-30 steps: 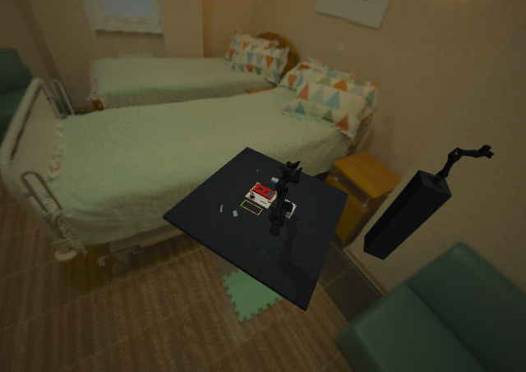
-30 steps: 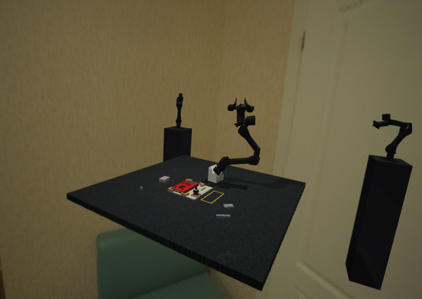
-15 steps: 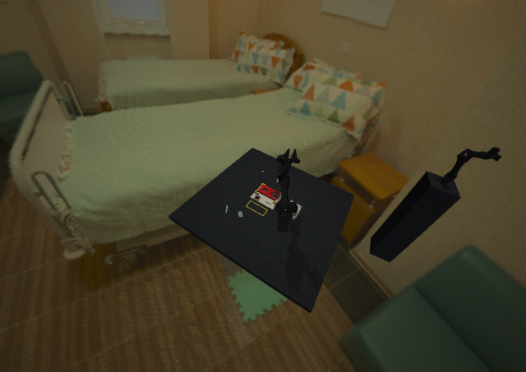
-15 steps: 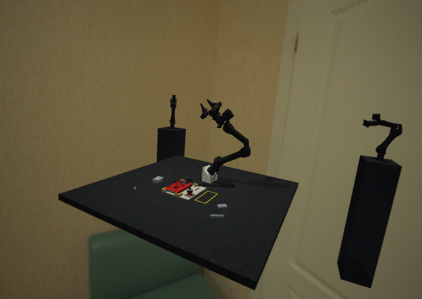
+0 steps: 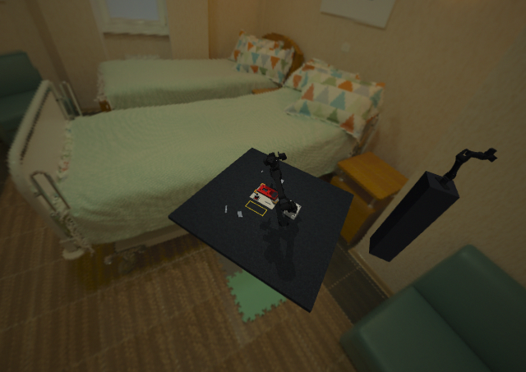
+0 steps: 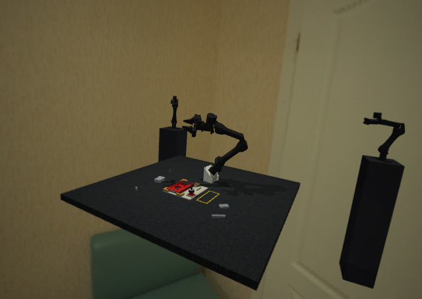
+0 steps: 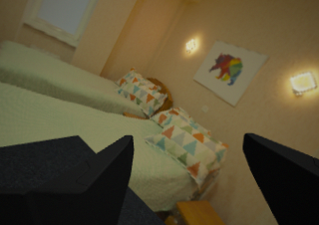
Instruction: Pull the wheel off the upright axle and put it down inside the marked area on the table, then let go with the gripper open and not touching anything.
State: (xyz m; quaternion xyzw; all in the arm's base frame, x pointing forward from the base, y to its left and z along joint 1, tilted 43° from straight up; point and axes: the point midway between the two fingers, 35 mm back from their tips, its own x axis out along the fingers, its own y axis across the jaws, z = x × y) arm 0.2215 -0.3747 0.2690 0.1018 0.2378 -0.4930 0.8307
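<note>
My gripper tip is now 45 cm above the dark wheel, 12 cm to the right of it and 5 cm short of it.
</note>
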